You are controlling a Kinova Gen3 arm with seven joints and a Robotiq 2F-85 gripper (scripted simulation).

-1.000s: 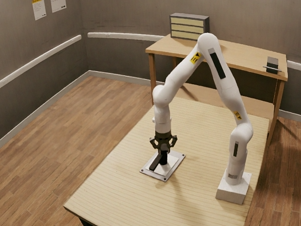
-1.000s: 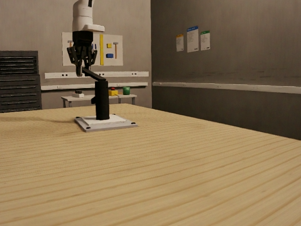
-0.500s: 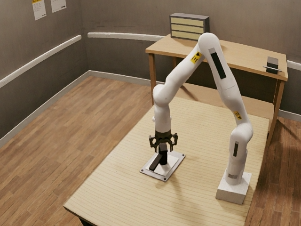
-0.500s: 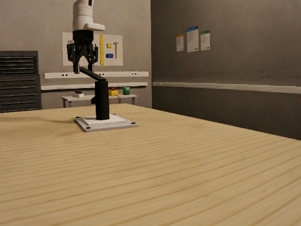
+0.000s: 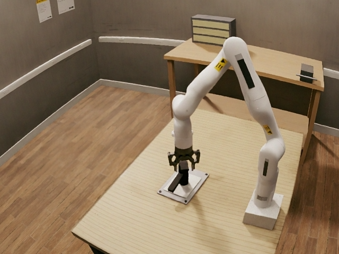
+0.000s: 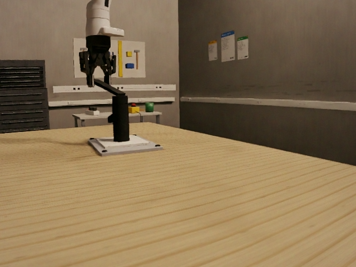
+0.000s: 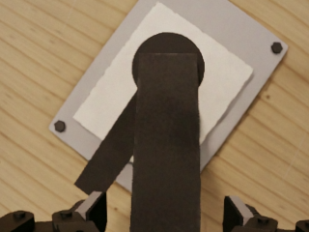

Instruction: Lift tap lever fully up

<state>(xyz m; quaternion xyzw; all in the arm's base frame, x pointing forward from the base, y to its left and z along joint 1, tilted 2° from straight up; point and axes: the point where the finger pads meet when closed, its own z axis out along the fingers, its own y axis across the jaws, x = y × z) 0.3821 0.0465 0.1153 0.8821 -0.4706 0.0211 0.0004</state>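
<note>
The flat lever is 20 mm ahead of my hand, 30 mm to the right of it and 10 mm below it. Round my hand: tap 30 mm ahead, 50 mm to the right, 80 mm below.
</note>
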